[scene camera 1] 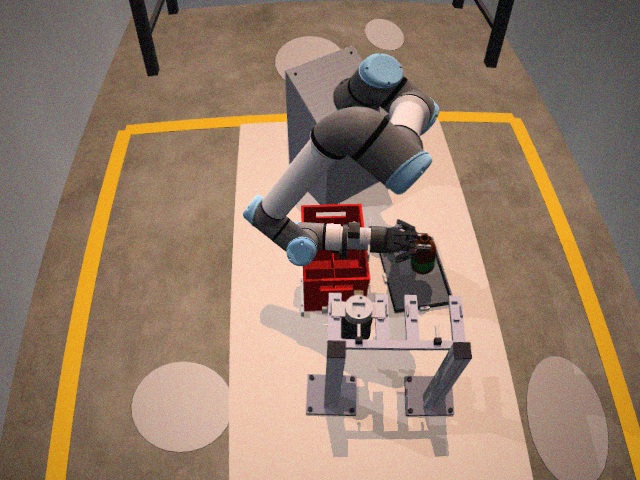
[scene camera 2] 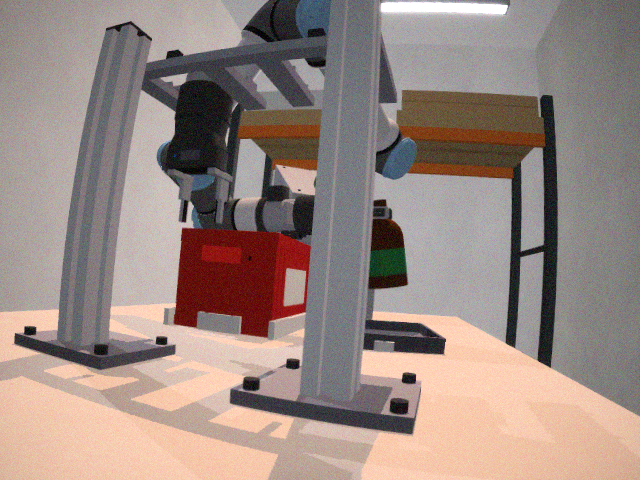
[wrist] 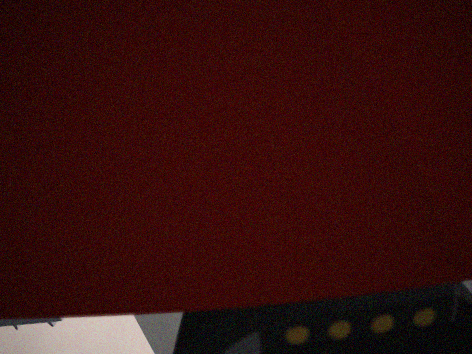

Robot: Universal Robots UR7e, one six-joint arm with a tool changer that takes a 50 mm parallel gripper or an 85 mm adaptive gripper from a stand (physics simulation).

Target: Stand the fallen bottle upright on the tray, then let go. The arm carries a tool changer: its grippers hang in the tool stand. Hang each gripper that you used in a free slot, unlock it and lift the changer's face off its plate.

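Frame: origin at the arm's base, x right, y ahead, z up, level; millimetres.
Where they show: hand, tool point: [scene camera 2: 291,215]; arm's base, link origin: [scene camera 1: 355,100].
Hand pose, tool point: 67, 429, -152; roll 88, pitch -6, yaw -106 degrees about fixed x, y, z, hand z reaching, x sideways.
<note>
Each offset is from my tool point to the top centre of the thing, as dx, dy, dz.
The brown bottle with a green band {-175, +44, +33} [scene camera 1: 423,258] [scene camera 2: 387,260] hangs neck up, leaning slightly, above the dark tray {-183, +17, -196} [scene camera 1: 421,307] [scene camera 2: 434,345]; a clear gap shows under its base in scene camera 2. My adaptive gripper [scene camera 1: 422,242] [scene camera 2: 382,212] lies sideways and is shut on the bottle's neck. In the wrist view, fingers and bottle are hidden behind a dark red surface. The tool stand [scene camera 1: 395,345] [scene camera 2: 341,206] holds the parallel gripper [scene camera 1: 358,308] [scene camera 2: 201,129] in its left slot; its right slot is free.
The red crate {+76, -42, -46} [scene camera 1: 336,302] [scene camera 2: 227,289] stands left of the tray, and my wrist passes low over it. A red surface, apparently the crate's [wrist: 225,150], fills most of the wrist view very close to the camera. The stand's posts rise in front of crate and tray.
</note>
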